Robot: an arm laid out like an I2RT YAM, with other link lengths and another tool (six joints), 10 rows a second.
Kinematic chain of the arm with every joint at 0, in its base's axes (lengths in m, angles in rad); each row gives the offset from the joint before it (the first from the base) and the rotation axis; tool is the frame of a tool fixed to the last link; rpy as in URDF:
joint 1: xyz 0 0 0.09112 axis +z
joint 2: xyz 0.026 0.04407 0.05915 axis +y
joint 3: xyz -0.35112 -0.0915 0 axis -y
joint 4: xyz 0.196 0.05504 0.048 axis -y
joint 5: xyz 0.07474 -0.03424 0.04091 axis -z
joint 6: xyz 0.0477 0 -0.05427 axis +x
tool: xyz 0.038 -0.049 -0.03 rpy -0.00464 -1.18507 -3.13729
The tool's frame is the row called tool.
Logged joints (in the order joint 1, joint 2, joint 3, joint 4, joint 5, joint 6), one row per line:
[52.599, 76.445, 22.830, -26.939, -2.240, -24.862]
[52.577, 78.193, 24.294, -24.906, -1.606, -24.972]
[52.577, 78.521, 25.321, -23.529, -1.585, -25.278]
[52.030, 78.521, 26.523, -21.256, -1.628, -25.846]
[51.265, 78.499, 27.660, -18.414, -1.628, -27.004]
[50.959, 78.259, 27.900, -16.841, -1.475, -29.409]
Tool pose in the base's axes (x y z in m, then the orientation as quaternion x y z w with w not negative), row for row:
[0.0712, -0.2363, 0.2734, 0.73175, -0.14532, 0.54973, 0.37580]
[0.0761, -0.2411, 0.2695, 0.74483, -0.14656, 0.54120, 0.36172]
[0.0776, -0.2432, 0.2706, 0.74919, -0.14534, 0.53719, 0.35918]
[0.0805, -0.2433, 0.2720, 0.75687, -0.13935, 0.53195, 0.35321]
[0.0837, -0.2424, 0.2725, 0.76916, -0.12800, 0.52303, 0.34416]
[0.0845, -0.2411, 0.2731, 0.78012, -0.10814, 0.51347, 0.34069]
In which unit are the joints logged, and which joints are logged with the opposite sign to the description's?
The joints are logged in degrees. Opposite sign: joint 1, joint 4, joint 5.
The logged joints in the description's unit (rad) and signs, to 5 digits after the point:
[-0.91803, 1.33422, 0.39846, 0.47017, 0.03910, -0.43392]
[-0.91764, 1.36473, 0.42401, 0.43469, 0.02803, -0.43584]
[-0.91764, 1.37045, 0.44193, 0.41066, 0.02766, -0.44118]
[-0.90809, 1.37045, 0.46291, 0.37099, 0.02841, -0.45110]
[-0.89474, 1.37007, 0.48276, 0.32138, 0.02841, -0.47131]
[-0.88940, 1.36588, 0.48695, 0.29393, 0.02574, -0.51328]

